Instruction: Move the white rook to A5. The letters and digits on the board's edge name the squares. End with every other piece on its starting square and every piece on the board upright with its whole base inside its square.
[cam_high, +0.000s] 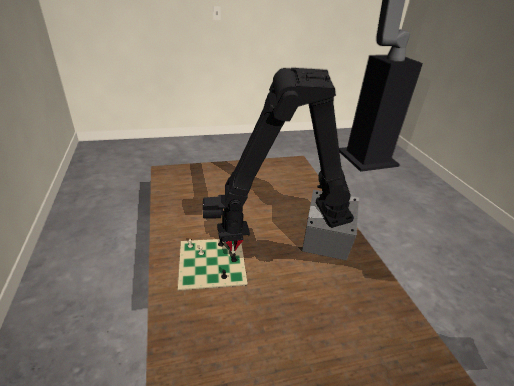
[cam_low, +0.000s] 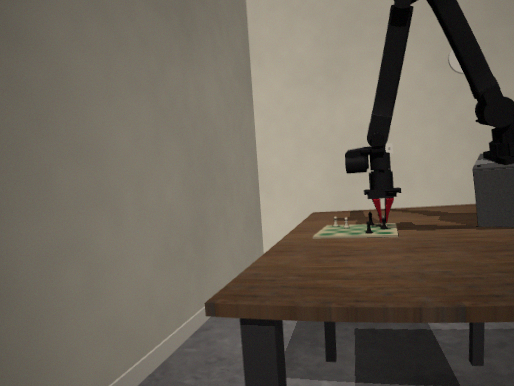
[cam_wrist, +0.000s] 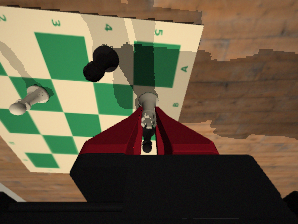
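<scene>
Right now the chessboard is 80 mm ahead of my hand, 20 mm to the left of it and 20 mm below it. From my hand the other things lie so: white rook (right at my hand).
</scene>
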